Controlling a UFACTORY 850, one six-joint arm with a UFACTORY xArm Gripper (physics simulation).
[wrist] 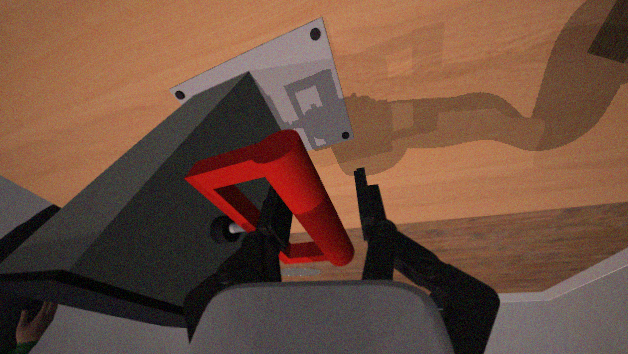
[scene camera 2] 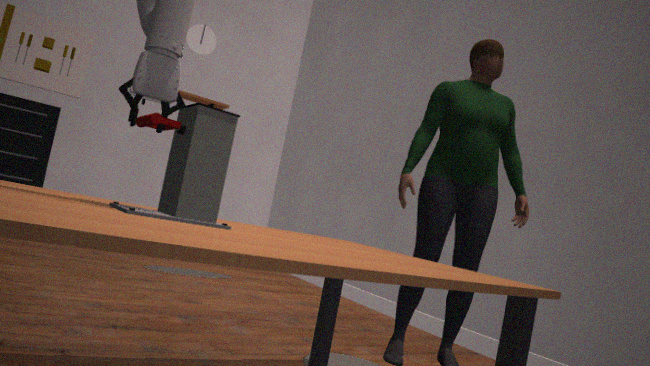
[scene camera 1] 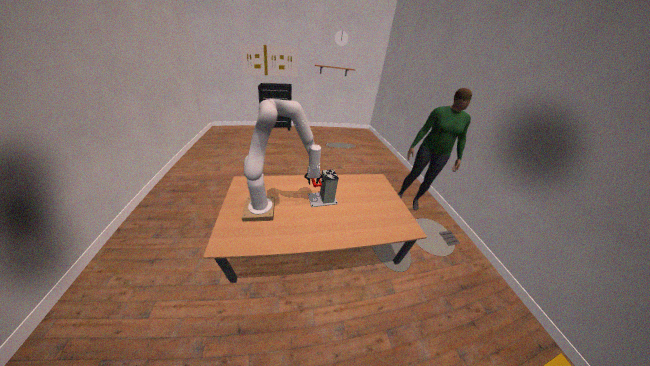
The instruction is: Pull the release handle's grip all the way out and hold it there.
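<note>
The red release handle [scene camera 1: 317, 183] [scene camera 2: 156, 121] [wrist: 310, 195] is a rectangular loop with a thick round grip bar. It stands out from the side of a grey-green column [scene camera 1: 329, 190] [scene camera 2: 205, 160] on a short pale rod [wrist: 237, 228] that comes out of a black collar. My gripper [scene camera 1: 313, 181] [scene camera 2: 152, 119] [wrist: 320, 187] is open at the handle. In the wrist view its left finger reaches into the loop between the grip bar and the column, and its right finger is on the outer side of the bar with a gap. The left fingertip is partly hidden behind the red bar.
The column stands on a light plate [scene camera 1: 316, 204] [wrist: 280, 55] with dark bolts, on the wooden table [scene camera 1: 280, 235] [scene camera 2: 300, 250] [wrist: 475, 175]. The arm's base block [scene camera 1: 258, 217] is left of it. A person in green [scene camera 1: 447, 130] [scene camera 2: 467, 135] stands beyond the table's right side.
</note>
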